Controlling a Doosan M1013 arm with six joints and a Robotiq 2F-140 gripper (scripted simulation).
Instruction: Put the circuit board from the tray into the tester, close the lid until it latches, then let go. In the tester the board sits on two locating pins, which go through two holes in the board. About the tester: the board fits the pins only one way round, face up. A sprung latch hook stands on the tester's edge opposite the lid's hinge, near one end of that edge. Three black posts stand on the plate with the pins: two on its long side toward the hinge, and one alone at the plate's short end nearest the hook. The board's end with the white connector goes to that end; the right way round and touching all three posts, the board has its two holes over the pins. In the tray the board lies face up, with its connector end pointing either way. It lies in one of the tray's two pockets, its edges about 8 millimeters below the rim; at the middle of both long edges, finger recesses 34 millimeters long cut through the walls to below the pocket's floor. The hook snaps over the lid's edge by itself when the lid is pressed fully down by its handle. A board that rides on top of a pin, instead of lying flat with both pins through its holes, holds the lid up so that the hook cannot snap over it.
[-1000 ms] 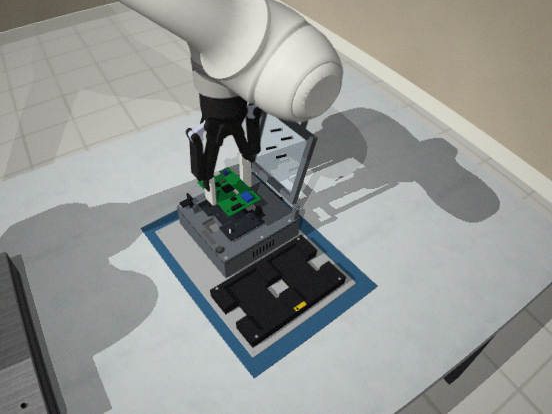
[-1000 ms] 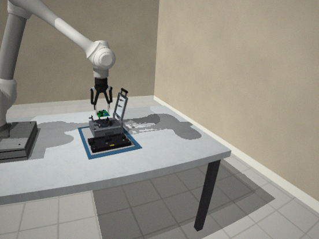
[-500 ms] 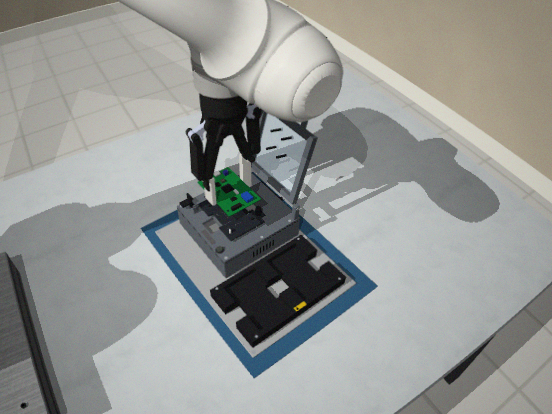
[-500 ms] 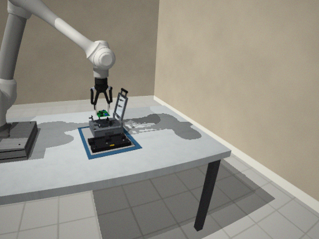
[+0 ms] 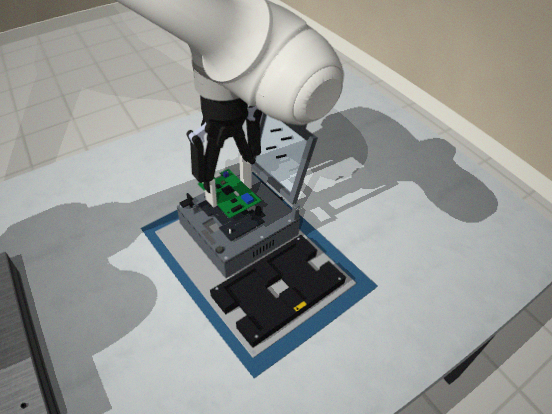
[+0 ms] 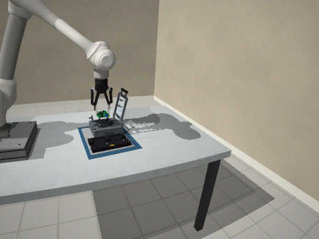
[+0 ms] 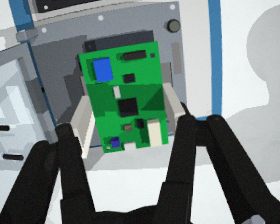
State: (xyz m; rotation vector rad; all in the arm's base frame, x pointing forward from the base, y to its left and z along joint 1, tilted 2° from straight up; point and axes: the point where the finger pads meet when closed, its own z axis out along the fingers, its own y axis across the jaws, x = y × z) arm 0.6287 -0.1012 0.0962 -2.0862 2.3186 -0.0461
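My gripper is now 5 cm past the latch hook, 6 cm to the right of it and 6 cm above it. The rest, counted from my hand: green circuit board (2 cm below); then tester lid (12 cm ahead, 1 cm to the right, 3 cm above).
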